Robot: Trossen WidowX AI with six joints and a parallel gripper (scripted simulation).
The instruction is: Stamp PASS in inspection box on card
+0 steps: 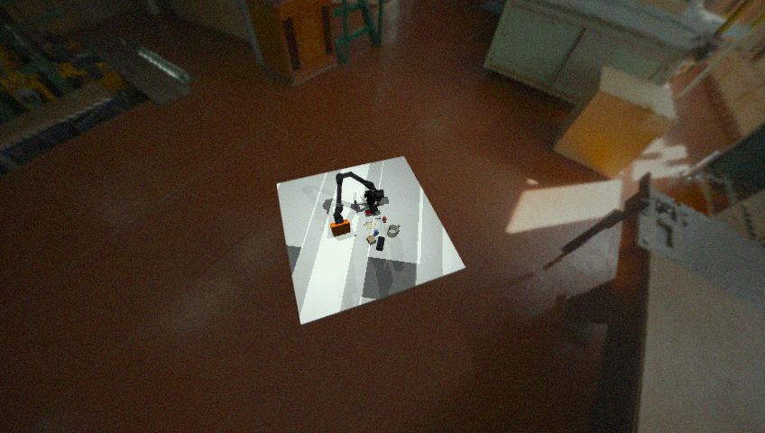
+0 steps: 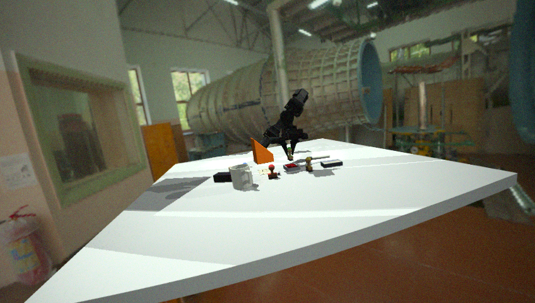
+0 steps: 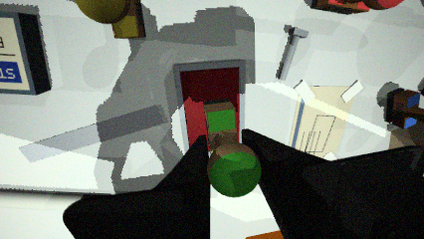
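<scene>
My gripper tip is now 60 mm above the red ink pad. From my gripper tip the other things lie so: bolt: 50 mm ahead, 70 mm to the right, 60 mm below; then green-knobbed stamp: right at my gripper tip; then yellow-knobbed stamp: 80 mm ahead, 60 mm to the left, 50 mm below.
</scene>
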